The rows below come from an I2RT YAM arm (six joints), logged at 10 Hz.
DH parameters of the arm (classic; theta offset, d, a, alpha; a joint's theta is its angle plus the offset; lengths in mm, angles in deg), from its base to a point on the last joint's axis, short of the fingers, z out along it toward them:
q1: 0 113.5 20 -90
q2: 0 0 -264 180
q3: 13.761 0 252.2 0
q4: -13.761 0 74 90
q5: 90 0 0 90
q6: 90 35.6 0 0
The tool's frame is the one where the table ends.
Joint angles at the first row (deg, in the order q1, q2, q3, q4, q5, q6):
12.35 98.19 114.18 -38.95 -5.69 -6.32
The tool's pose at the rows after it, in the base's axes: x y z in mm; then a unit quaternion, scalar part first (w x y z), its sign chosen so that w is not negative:
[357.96 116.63 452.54 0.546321 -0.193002 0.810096 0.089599]
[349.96 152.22 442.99 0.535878 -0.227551 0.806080 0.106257]
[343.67 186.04 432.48 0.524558 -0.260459 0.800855 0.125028]
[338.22 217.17 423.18 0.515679 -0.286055 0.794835 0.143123]
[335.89 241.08 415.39 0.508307 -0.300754 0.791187 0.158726]
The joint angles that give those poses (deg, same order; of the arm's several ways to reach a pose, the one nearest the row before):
17.60 97.31 111.89 -37.42 -4.71 -6.07
23.18 97.73 110.37 -36.45 -3.47 -6.08
28.16 99.08 109.71 -35.41 -2.96 -5.98
32.48 100.97 109.92 -34.26 -2.56 -5.49
35.46 103.13 110.83 -33.37 -2.43 -4.64

